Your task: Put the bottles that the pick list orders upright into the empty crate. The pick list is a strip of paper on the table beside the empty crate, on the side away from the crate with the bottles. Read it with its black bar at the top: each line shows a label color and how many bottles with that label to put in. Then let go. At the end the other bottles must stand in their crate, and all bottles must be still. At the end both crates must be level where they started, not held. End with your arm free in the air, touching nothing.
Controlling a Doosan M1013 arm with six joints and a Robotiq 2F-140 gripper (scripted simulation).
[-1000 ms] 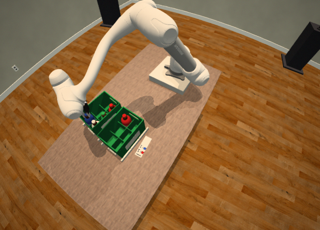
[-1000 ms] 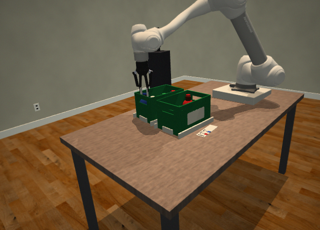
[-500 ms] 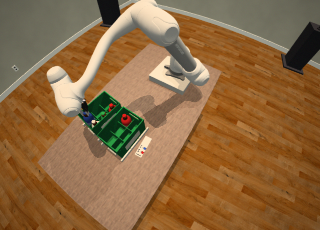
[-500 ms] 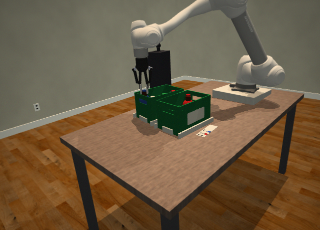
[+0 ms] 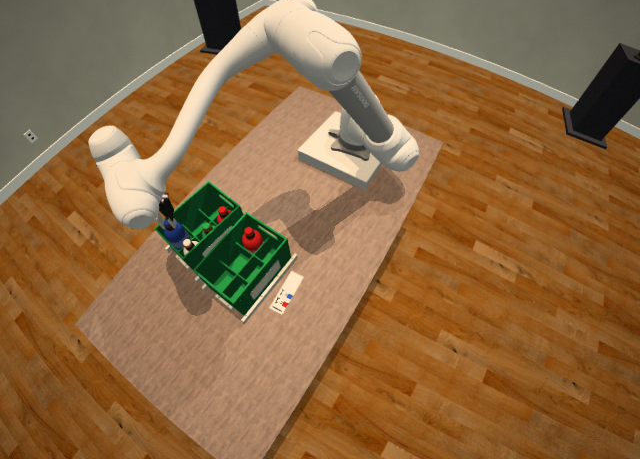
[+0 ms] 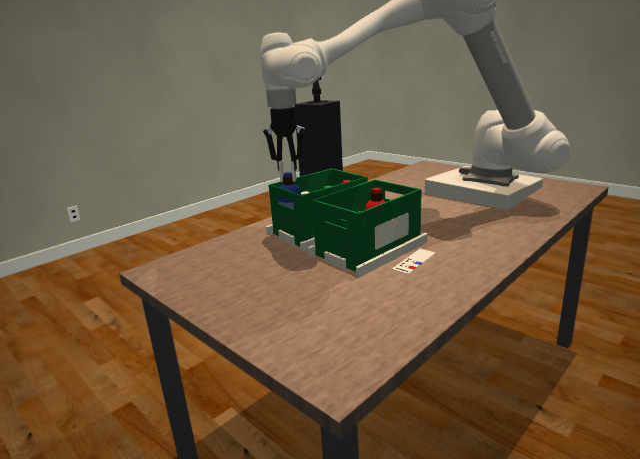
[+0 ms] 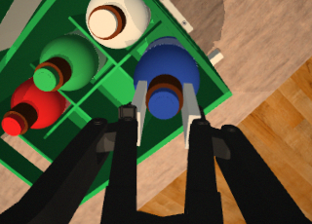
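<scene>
Right now my hand is 80 mm above the blue-label bottle. From my hand the other things lie so: white-label bottle: 130 mm below, 80 mm to the left, 20 mm ahead; then pick list: 440 mm to the left, 220 mm below; then green-label bottle: 130 mm below, 110 mm to the left, 60 mm behind.
</scene>
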